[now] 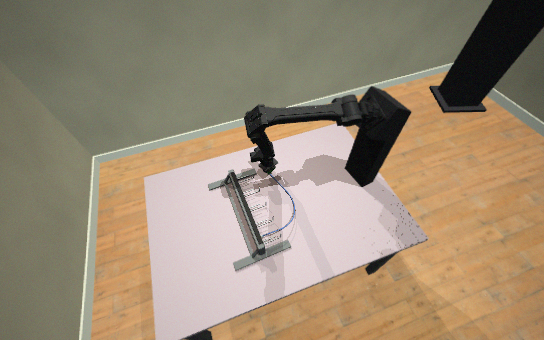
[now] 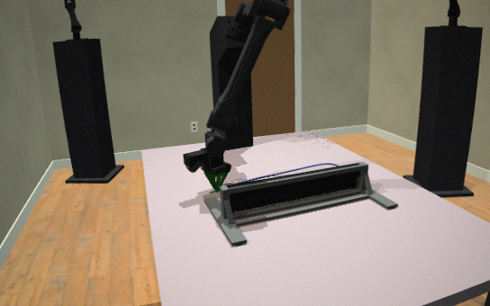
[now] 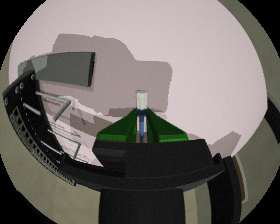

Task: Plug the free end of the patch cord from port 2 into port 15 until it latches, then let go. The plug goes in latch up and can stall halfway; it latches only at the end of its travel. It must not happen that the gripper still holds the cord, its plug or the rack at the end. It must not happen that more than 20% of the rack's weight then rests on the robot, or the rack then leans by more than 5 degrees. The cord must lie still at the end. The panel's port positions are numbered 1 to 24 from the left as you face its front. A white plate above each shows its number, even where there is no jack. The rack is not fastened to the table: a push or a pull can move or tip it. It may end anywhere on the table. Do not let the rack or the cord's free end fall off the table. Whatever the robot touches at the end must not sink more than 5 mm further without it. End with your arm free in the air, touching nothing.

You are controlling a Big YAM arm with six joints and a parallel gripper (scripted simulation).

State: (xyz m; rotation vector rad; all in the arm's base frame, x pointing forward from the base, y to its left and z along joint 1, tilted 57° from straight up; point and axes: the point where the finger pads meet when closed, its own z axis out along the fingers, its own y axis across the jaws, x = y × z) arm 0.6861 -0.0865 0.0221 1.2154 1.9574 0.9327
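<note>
Right now the plug is 20 mm to the right of my hand and 10 mm ahead of it.
</note>
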